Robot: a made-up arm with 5 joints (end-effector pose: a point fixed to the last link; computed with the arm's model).
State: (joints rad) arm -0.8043 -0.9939 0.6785 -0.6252 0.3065
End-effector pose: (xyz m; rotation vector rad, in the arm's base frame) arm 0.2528 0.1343 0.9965 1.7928 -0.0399 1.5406
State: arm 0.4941 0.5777 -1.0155 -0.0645 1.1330
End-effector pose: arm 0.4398 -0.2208 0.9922 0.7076 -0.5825 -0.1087
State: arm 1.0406 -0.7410 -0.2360 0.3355 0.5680
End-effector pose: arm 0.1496 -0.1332 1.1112 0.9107 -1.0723 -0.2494
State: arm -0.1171 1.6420 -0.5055 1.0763 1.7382
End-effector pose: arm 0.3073 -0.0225 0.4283 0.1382 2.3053 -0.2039
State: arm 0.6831 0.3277 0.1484 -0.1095 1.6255
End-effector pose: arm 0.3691 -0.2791 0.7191 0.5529 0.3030 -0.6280
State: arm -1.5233 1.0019 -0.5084 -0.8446 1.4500
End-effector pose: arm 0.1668 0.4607 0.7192 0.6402 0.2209 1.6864
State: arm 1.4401 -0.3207 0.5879 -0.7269 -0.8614
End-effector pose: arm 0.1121 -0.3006 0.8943 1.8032 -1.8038 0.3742
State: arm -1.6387 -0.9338 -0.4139 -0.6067 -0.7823
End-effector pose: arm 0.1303 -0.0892 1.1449 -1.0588 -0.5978 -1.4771
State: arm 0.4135 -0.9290 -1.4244 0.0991 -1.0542
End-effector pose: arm -0.2225 0.1153 1.0408 1.0102 -0.3469 2.5914
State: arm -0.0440 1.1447 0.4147 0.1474 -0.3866
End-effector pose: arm 0.2787 -0.0059 0.4384 1.7844 0.7361 -1.7570
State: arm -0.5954 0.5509 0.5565 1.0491 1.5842
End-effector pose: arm 0.2668 0.0607 0.5589 -0.2849 2.1941 -0.0888
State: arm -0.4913 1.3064 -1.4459 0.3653 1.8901
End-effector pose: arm 0.5499 0.1836 0.7750 0.0560 0.3683 0.5622
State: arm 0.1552 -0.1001 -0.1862 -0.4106 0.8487
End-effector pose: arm 0.4205 -0.0758 1.0115 1.0148 -0.6340 0.4075
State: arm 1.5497 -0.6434 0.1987 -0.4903 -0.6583
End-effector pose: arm 0.0791 -0.1960 1.0665 1.2384 -1.6450 0.5406
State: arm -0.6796 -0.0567 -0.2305 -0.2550 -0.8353
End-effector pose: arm 0.3679 0.1915 1.0307 2.8194 0.7663 1.0943
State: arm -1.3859 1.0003 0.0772 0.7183 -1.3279
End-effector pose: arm 0.1869 0.2847 0.4881 1.4315 0.8322 -1.4517
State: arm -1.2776 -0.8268 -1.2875 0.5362 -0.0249
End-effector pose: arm 0.0577 -0.1992 1.1322 -1.9562 -0.0847 -2.1944
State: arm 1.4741 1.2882 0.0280 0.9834 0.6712
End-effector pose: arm 0.0857 -0.1595 0.4600 -2.0756 -0.9176 1.7364
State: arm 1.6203 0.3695 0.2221 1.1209 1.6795
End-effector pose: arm 0.0323 -0.2636 0.6400 1.7263 1.1048 -1.3053
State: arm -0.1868 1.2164 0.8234 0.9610 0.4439
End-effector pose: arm 0.0695 -0.0236 0.5308 0.1639 2.0958 -2.0504
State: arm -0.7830 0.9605 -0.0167 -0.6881 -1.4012
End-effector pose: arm 0.4081 0.2623 0.6293 -2.7792 -0.9313 0.3504
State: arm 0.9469 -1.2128 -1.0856 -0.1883 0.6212
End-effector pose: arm -0.1215 0.2652 1.0285 -0.4835 -1.6794 1.0591
